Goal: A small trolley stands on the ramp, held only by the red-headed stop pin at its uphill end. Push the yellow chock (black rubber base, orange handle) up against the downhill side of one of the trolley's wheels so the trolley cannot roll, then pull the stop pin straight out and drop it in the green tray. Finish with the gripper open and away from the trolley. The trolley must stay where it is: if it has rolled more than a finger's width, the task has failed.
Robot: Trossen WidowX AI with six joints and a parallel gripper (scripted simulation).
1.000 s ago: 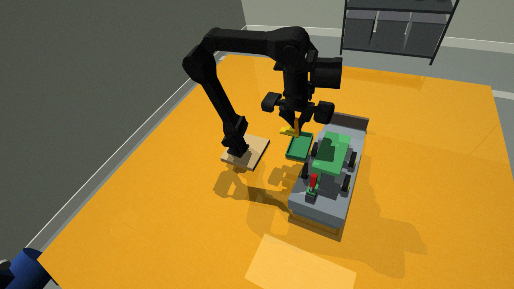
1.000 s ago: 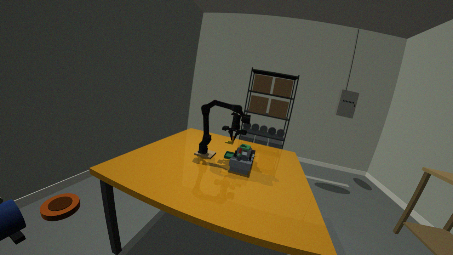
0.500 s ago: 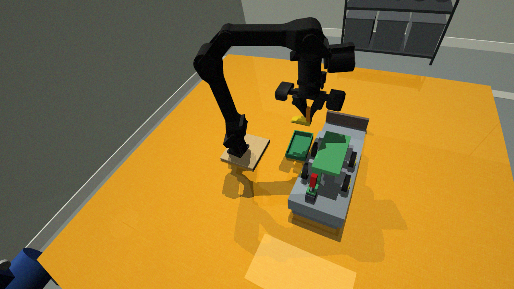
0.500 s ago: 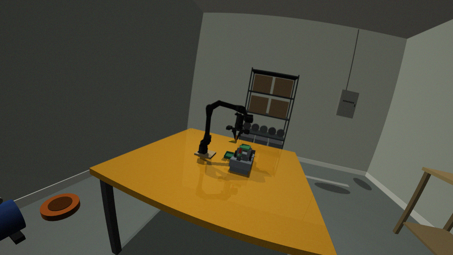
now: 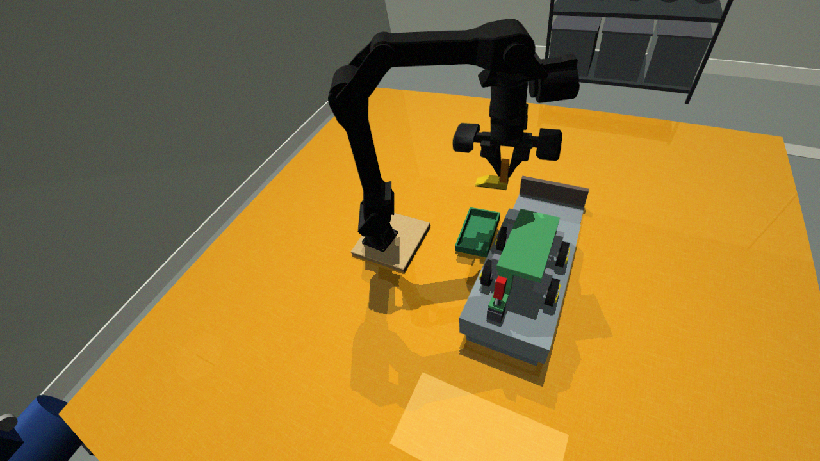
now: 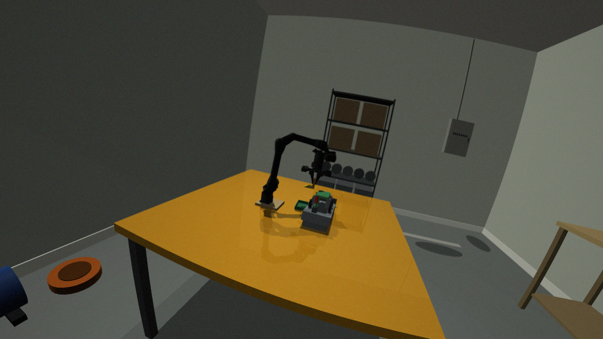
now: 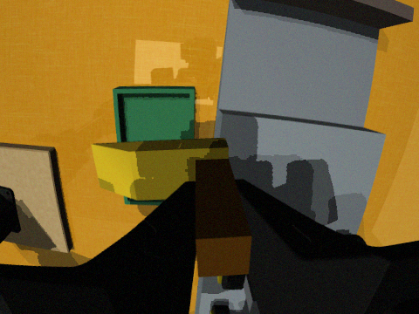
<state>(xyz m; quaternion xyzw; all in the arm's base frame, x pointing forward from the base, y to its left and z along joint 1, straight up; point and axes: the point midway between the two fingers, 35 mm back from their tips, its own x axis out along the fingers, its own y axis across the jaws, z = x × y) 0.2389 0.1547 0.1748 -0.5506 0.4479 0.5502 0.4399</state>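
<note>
My gripper tip is now 20 mm past the yellow chock and 10 mm above it. Also, from my gripper tip: dark end wall (80 mm ahead, 120 mm to the left, 120 mm below); then green tray (40 mm behind, 40 mm to the right, 160 mm below); then green-topped trolley (100 mm ahead, 140 mm to the right, 40 mm below).
</note>
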